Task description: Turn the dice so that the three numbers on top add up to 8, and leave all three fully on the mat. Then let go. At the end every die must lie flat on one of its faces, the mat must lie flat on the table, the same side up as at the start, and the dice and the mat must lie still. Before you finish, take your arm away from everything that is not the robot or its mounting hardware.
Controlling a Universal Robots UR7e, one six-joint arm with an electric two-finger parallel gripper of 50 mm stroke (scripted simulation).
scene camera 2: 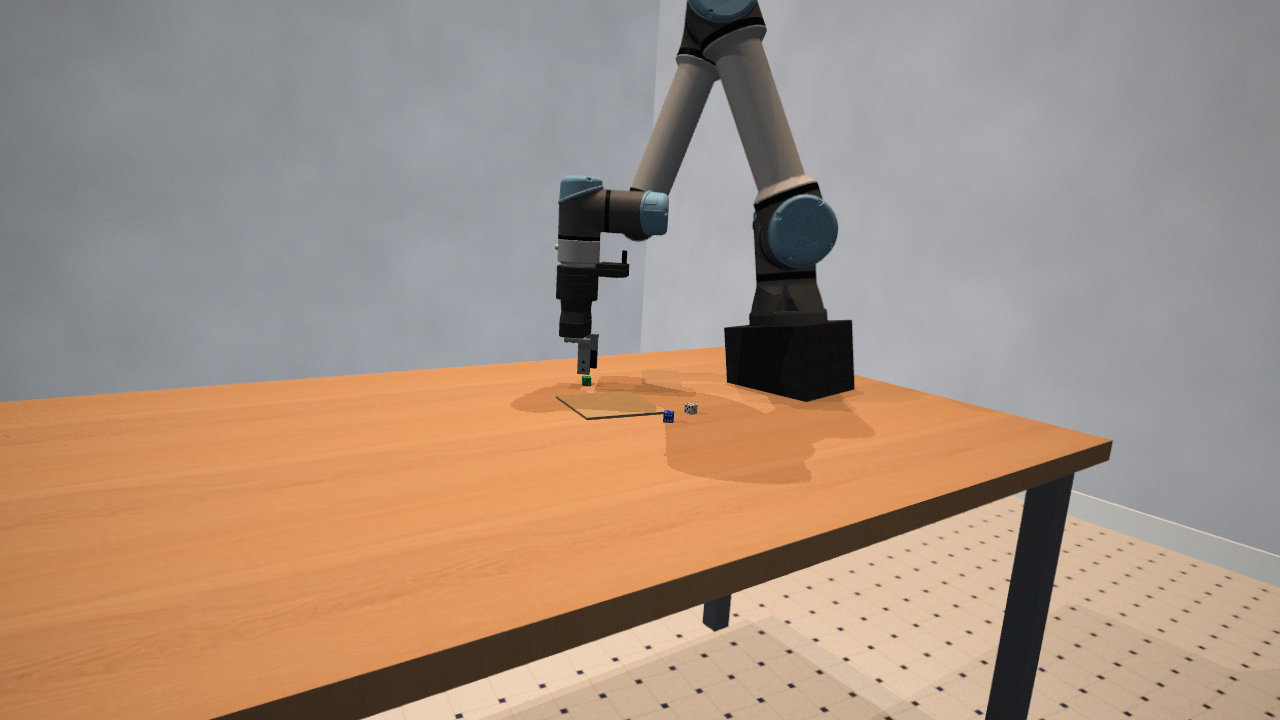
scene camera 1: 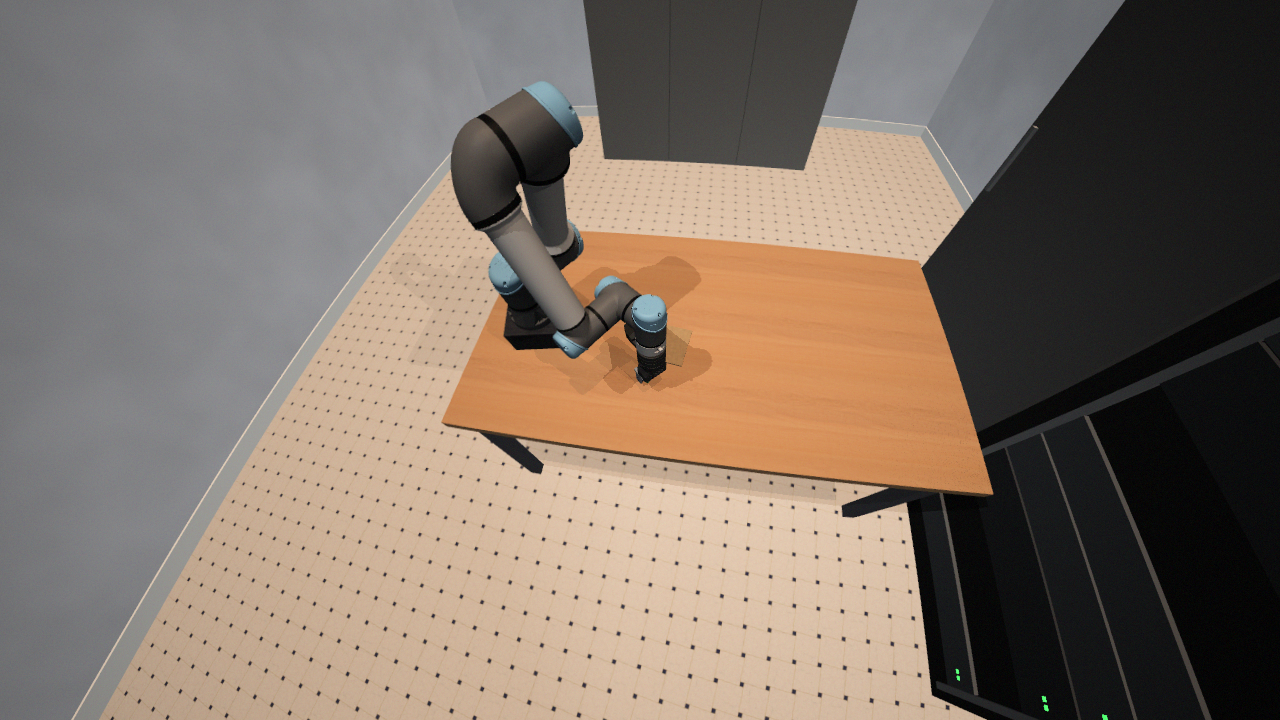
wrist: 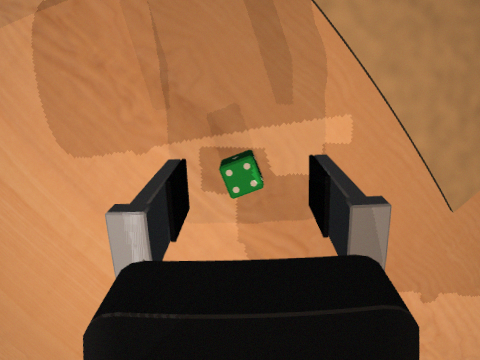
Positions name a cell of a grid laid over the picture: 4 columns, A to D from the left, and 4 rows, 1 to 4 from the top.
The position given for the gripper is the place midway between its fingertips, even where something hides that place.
In view: the gripper (scene camera 2: B3), a green die (wrist: C2) and a mat (scene camera 2: B3).
The mat shows as well in scene camera 1 (scene camera 1: C2) and in the wrist view (wrist: D1). The gripper shows as well in the wrist view (wrist: C3).
